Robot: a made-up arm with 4 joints.
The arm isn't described. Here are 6 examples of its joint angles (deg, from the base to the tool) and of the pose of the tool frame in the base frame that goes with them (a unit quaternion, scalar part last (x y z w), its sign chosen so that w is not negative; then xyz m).
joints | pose
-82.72 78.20 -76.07 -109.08 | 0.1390 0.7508 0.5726 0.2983 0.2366 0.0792 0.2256
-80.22 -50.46 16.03 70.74 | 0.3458 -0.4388 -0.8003 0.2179 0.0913 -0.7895 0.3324
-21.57 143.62 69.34 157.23 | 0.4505 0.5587 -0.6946 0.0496 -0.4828 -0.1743 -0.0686
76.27 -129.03 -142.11 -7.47 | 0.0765 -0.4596 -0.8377 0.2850 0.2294 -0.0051 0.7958
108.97 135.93 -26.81 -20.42 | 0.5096 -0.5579 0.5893 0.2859 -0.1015 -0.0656 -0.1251
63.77 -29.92 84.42 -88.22 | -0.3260 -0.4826 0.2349 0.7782 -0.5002 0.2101 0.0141
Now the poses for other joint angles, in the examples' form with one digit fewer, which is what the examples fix.
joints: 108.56 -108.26 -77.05 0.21
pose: 0.118 -0.073 -0.899 0.415 0.505 -0.152 0.437
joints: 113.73 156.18 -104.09 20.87
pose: -0.510 -0.030 -0.847 0.147 0.406 -0.412 0.203
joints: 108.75 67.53 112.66 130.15
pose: -0.308 0.676 0.230 0.629 0.158 0.206 -0.409
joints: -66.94 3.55 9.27 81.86
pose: 0.108 -0.267 -0.791 0.539 0.283 -0.721 0.254
